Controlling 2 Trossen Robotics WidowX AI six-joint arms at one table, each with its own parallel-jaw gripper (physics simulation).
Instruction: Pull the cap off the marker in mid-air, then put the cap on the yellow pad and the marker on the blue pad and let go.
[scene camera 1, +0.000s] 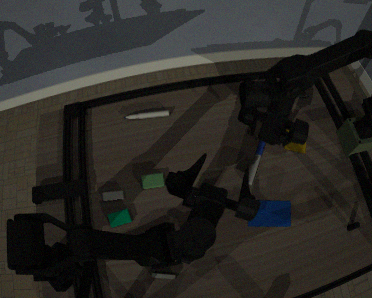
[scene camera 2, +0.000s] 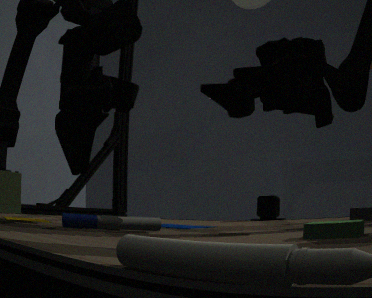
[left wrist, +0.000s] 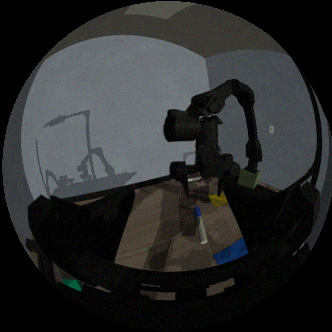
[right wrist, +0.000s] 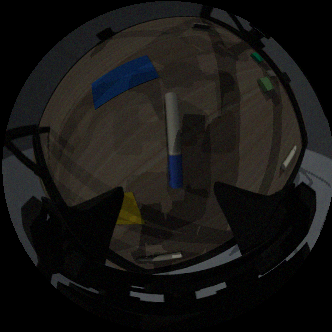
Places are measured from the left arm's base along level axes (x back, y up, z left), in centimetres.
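Where they show: left gripper, fingertip midpoint: (scene camera 1: 226, 161) (scene camera 2: 216, 80) (left wrist: 179, 188); right gripper, fingertip midpoint: (scene camera 2: 79, 174) (left wrist: 203, 196) (right wrist: 168, 189); right arm's base, link origin: (scene camera 1: 363, 129) (left wrist: 251, 170).
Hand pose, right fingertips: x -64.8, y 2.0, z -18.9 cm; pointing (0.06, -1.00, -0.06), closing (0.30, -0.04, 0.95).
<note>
Things, the pixels of their centre, and the offset from my right fingertips.
- pale body, body centre: (scene camera 2: 112, 222) (right wrist: 173, 138) (scene camera 1: 256, 162) (left wrist: 199, 223) dy -6.4, dx +4.7, dz -0.5 cm
- blue cap, body centre: (scene camera 2: 79, 221) (right wrist: 174, 170) (scene camera 1: 260, 148) (left wrist: 197, 212) dy -6.4, dx +0.2, dz +0.9 cm
- yellow pad, body centre: (scene camera 2: 26, 219) (right wrist: 121, 210) (scene camera 1: 295, 140) (left wrist: 218, 198) dy -7.3, dx -10.7, dz -6.7 cm
- blue pad, body centre: (scene camera 2: 174, 226) (right wrist: 119, 77) (scene camera 1: 270, 213) (left wrist: 238, 252) dy -7.3, dx +14.0, dz -13.1 cm
- white pen, body centre: (scene camera 2: 244, 264) (scene camera 1: 145, 115) (right wrist: 290, 154) dy -6.4, dx +13.8, dz +34.3 cm
- light green block, body centre: (scene camera 2: 335, 229) (scene camera 1: 152, 181) (right wrist: 265, 83) dy -6.6, dx +27.7, dz +17.8 cm
- grey block, body centre: (scene camera 1: 113, 195) dy -6.7, dx +38.6, dz +23.2 cm
- green piece, body centre: (scene camera 1: 119, 218) dy -6.6, dx +41.9, dz +17.2 cm
- pale pen, body centre: (right wrist: 156, 257) dy -6.4, dx -25.8, dz +3.7 cm
The marker, with a pale body (scene camera 1: 255, 169) (scene camera 2: 135, 223) (left wrist: 201, 230) (right wrist: 172, 122) and a blue cap (scene camera 1: 260, 148) (scene camera 2: 79, 220) (left wrist: 197, 212) (right wrist: 175, 171) on one end, lies on the table. The yellow pad (scene camera 1: 296, 147) (scene camera 2: 27, 220) (left wrist: 218, 201) (right wrist: 131, 210) lies near the cap end, partly hidden in scene camera 1. The blue pad (scene camera 1: 275, 214) (scene camera 2: 185, 226) (left wrist: 231, 251) (right wrist: 125, 80) lies near the body end. My right gripper (left wrist: 203, 196) (right wrist: 168, 189) is open and empty, pointing down above the cap end. My left gripper (scene camera 1: 225, 162) is open and empty, held level high above the table.
A white pen (scene camera 1: 148, 115) (scene camera 2: 205, 257) lies at the table's far side in scene camera 1. A light green block (scene camera 1: 152, 180) (scene camera 2: 333, 229), a grey block (scene camera 1: 113, 195) and a green piece (scene camera 1: 120, 218) lie at the left. Another pale pen (right wrist: 162, 257) shows beyond the yellow pad. A green box (scene camera 1: 354, 137) sits at the right.
</note>
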